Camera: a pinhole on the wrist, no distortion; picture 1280 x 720 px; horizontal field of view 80.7 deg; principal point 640.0 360.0 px. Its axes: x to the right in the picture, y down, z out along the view. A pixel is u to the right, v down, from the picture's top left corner.
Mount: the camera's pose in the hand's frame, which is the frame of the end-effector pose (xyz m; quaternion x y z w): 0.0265 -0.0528 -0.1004 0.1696 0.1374 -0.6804 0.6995
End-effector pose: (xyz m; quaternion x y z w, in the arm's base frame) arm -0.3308 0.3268 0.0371 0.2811 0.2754 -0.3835 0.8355
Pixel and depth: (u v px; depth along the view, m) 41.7 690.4 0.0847
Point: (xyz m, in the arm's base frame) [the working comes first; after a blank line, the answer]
In the camera's frame: -0.0673 0.0371 0.0847

-0.3188 0.2793 -0.0045
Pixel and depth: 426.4 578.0 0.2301
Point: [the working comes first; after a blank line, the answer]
In the camera's frame: -0.0652 0.0666 0.2301

-0.3234 0.1432 0.0543
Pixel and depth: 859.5 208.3 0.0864
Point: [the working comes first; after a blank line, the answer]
In the camera's frame: 0.0252 -0.0174 0.0864

-0.4249 0.2849 -0.0198
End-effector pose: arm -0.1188 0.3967 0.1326 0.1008 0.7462 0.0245 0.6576
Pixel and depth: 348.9 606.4 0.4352
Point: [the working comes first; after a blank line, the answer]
In the camera's frame: -0.1682 0.1423 0.4352

0.2212 0.3066 -0.0735
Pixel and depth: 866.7 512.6 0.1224
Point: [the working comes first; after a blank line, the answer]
In the camera's frame: 0.0368 0.0248 0.1224

-0.1445 0.2711 0.0631
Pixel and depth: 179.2 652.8 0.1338
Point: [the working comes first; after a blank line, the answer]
In the camera's frame: -0.0818 0.0520 0.1338

-0.0739 0.3701 0.0503
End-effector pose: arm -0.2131 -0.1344 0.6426 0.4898 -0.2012 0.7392 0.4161
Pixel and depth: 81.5 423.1 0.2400
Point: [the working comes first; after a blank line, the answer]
In the camera's frame: -0.1779 0.0201 0.2400

-0.1165 -0.2615 0.7556
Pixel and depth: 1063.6 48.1 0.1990
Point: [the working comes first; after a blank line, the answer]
In the camera's frame: 0.1119 -0.0824 0.1990

0.0078 -0.0417 0.5756
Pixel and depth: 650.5 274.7 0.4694
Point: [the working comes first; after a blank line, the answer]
In the camera's frame: 0.0065 -0.0532 0.4694

0.1823 -0.2296 0.7145
